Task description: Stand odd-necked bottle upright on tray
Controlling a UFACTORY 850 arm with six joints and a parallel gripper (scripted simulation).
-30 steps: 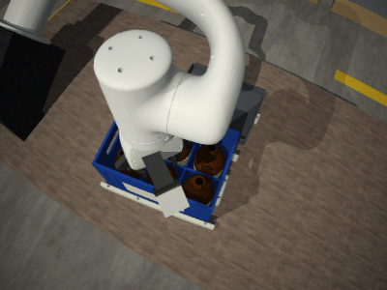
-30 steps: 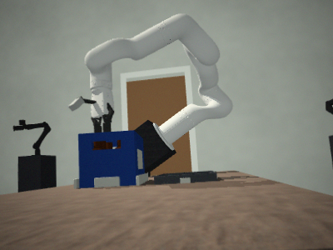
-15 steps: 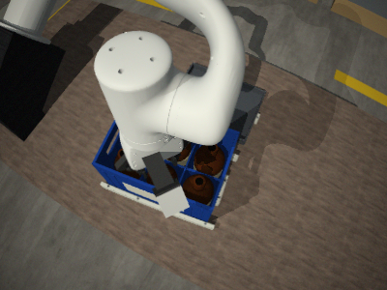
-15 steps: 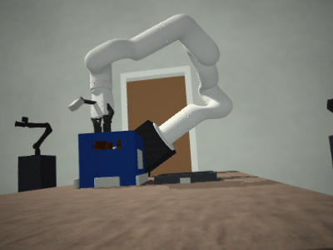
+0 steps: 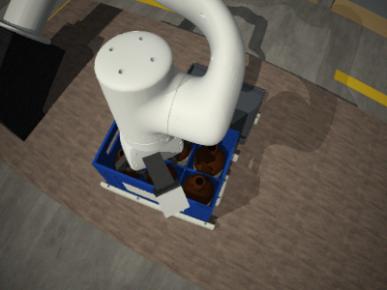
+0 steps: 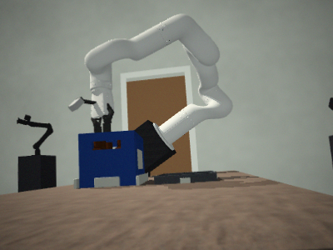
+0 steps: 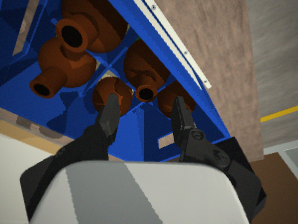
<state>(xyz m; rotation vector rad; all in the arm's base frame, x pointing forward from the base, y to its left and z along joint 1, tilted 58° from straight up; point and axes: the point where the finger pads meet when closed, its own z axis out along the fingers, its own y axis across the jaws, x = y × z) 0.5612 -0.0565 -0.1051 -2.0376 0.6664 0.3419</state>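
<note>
My hand is 10 mm past the blue crate, 40 mm to the right of it and 120 mm above it. Round my hand: dark grey tray 10 mm behind, 300 mm to the left, 190 mm below.
</note>
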